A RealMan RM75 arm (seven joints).
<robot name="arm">
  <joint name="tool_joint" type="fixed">
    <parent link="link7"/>
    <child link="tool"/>
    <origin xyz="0 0 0" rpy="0 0 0"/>
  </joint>
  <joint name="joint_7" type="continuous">
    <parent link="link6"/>
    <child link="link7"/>
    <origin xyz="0 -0.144 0" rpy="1.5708 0 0"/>
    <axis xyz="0 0 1"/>
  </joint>
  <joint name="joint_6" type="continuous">
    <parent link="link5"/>
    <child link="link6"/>
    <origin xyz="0 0 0" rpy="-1.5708 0 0"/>
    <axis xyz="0 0 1"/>
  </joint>
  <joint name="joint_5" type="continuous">
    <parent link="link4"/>
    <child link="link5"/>
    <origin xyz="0 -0.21 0" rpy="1.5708 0 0"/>
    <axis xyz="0 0 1"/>
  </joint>
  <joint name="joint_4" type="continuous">
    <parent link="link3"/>
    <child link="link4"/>
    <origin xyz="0 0 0" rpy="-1.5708 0 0"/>
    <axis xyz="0 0 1"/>
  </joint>
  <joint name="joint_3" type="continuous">
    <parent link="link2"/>
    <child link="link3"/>
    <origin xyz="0 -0.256 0" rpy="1.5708 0 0"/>
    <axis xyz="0 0 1"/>
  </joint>
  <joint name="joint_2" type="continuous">
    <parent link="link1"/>
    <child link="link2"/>
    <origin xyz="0 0 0" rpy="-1.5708 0 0"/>
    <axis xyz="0 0 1"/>
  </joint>
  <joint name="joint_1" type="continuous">
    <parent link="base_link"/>
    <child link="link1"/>
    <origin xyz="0 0 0.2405" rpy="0 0 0"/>
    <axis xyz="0 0 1"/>
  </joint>
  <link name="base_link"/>
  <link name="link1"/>
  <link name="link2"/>
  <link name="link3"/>
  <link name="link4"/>
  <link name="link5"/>
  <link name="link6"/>
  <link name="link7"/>
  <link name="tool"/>
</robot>
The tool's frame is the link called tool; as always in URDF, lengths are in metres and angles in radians. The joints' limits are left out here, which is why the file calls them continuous.
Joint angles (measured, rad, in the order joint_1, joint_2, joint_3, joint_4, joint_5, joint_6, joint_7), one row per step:
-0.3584 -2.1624 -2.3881 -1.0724 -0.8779 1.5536 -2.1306
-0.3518 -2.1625 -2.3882 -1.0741 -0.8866 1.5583 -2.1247
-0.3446 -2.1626 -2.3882 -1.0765 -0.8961 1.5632 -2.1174
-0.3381 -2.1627 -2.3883 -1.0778 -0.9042 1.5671 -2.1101
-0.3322 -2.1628 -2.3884 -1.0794 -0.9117 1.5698 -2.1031
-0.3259 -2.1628 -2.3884 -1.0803 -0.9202 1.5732 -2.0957
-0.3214 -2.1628 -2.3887 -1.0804 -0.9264 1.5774 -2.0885
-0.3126 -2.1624 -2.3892 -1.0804 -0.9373 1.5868 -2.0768
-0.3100 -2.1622 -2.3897 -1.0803 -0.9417 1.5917 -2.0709
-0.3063 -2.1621 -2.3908 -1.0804 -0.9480 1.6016 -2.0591
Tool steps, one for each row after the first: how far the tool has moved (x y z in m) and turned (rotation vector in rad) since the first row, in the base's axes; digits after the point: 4 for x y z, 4 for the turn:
-0.0004 -0.0018 0.0004 0.0018 -0.0063 -0.0032
-0.0008 -0.0036 0.0010 0.0043 -0.0124 -0.0079
-0.0013 -0.0053 0.0013 0.0066 -0.0175 -0.0121
-0.0018 -0.0068 0.0018 0.0097 -0.0215 -0.0162
-0.0022 -0.0084 0.0022 0.0125 -0.0267 -0.0205
-0.0025 -0.0098 0.0023 0.0132 -0.0310 -0.0254
-0.0032 -0.0127 0.0026 0.0128 -0.0395 -0.0327
-0.0031 -0.0138 0.0028 0.0121 -0.0431 -0.0378
-0.0028 -0.0156 0.0029 0.0095 -0.0486 -0.0490

